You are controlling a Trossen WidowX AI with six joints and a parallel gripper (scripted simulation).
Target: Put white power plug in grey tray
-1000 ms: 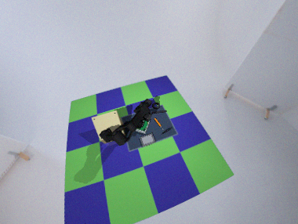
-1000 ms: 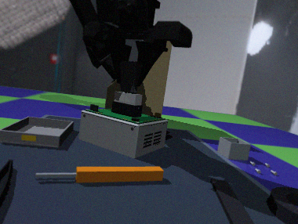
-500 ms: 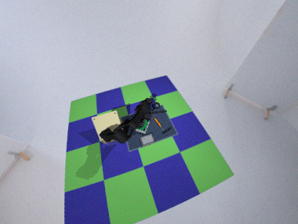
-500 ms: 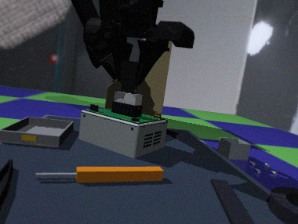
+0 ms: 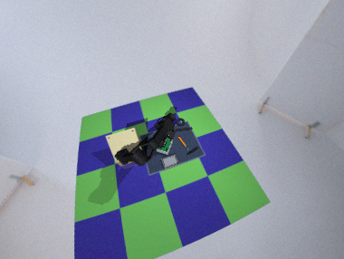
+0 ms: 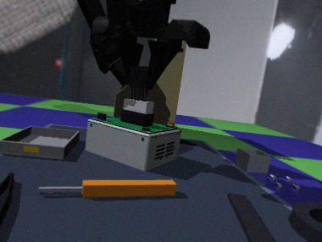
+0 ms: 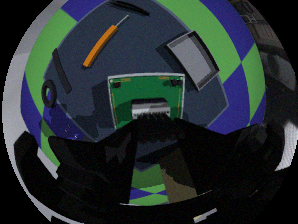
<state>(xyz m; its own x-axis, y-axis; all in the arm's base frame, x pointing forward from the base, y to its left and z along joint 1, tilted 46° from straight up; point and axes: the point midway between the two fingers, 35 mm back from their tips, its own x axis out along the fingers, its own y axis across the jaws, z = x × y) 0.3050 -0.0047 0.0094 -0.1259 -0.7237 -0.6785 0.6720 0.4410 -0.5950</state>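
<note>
Now: gripper tip 20 mm above the white power plug. Also, from my gripper tip: black bar (220 mm ahead, 100 mm to the left, 110 mm below); dark mat (50 mm ahead, 110 mm below).
</note>
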